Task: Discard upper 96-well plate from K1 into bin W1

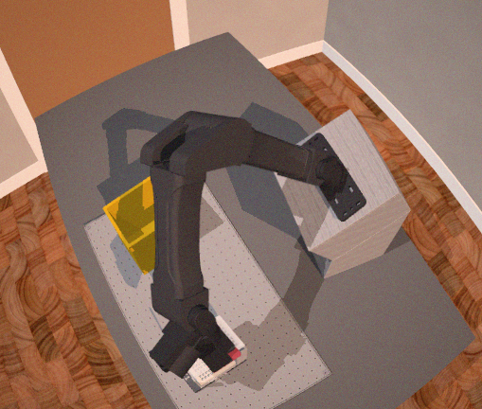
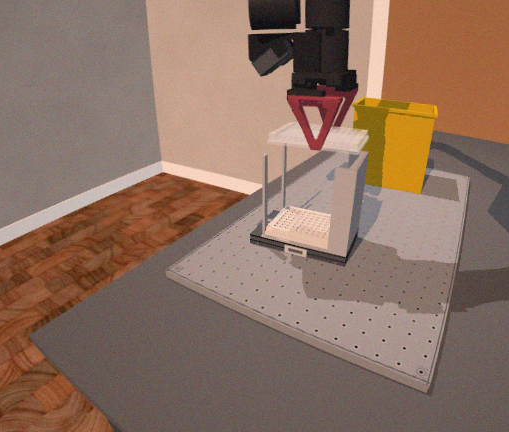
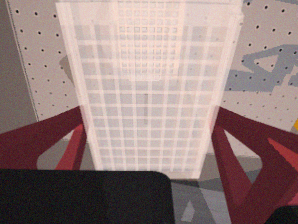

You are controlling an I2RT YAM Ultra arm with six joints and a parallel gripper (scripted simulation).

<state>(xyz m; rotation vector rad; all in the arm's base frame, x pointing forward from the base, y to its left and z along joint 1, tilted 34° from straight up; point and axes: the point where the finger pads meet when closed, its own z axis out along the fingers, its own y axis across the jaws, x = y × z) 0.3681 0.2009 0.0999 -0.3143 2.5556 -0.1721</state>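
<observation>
My gripper is now 1 cm short of the yellow plastics bin W1, 36 cm to the left of it and 9 cm above it.
</observation>
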